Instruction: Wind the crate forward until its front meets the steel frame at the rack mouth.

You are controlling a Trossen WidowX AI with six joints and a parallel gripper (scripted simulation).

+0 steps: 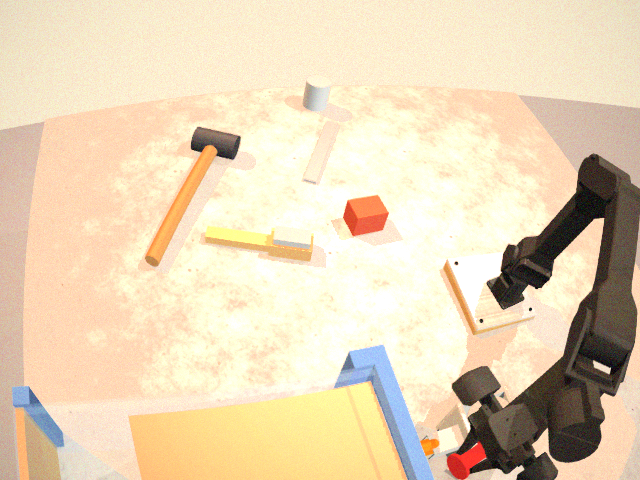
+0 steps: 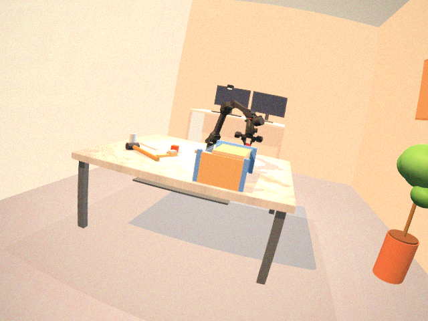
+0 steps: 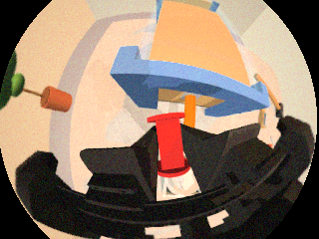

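The crank handle lies 5 cm behind my gripper tip, 2 cm to the right of it and 3 cm below it. The rest, counted from my gripper tip: yellow hand tool 3 cm ahead, 51 cm to the right, 12 cm below; then hand winch 12 cm behind, 5 cm to the right, 10 cm below; then red knob 2 cm behind.
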